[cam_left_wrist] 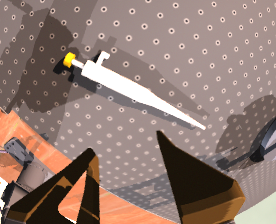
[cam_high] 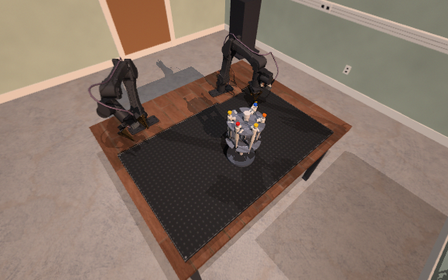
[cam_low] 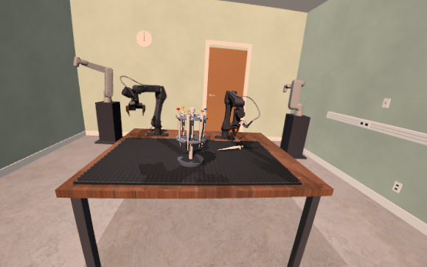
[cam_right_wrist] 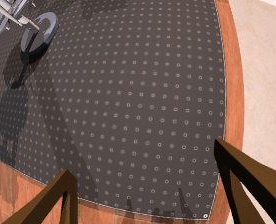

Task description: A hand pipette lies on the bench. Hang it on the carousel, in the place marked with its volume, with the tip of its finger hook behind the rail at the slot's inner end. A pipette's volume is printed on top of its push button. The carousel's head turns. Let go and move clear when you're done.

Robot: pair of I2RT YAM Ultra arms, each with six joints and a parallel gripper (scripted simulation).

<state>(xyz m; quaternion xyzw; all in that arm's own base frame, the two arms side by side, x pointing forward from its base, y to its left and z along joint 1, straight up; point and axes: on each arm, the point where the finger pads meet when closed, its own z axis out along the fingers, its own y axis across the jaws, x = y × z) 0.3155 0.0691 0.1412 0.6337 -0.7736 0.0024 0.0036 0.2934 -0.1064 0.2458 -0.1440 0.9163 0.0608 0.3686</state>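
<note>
The pipette lies 120 mm below my left hand, 20 mm ahead of it and 10 mm to the right of it.
</note>
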